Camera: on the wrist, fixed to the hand. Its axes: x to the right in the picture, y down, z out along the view.
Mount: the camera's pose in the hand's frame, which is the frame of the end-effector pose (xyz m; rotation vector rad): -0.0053 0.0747 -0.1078 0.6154 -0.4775 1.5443
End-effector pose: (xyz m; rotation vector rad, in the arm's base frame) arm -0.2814 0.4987 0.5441 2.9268 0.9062 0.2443
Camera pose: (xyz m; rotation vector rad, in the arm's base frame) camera -0.2627 0.4361 0.6579 -2.3235 1.2149 0.5649
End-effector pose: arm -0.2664 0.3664 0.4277 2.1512 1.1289 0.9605
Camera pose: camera -0.3172 0.3363 0.5449 -2.6413 0.6384 -0.3580
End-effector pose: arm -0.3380 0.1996 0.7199 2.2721 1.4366 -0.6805
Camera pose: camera -0.2503 0.2231 0.8147 2.4627 -0.9103 -0.9626
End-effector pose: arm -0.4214 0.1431 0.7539 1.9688 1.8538 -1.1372
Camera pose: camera -0.3109 0.1922 0.8049 2.1636 -0.4609 -1.3134
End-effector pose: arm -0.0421 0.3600 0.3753 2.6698 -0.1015 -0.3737
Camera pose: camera -0.0182 0.3382 0.5025 -1.9449 2.3444 0.4027
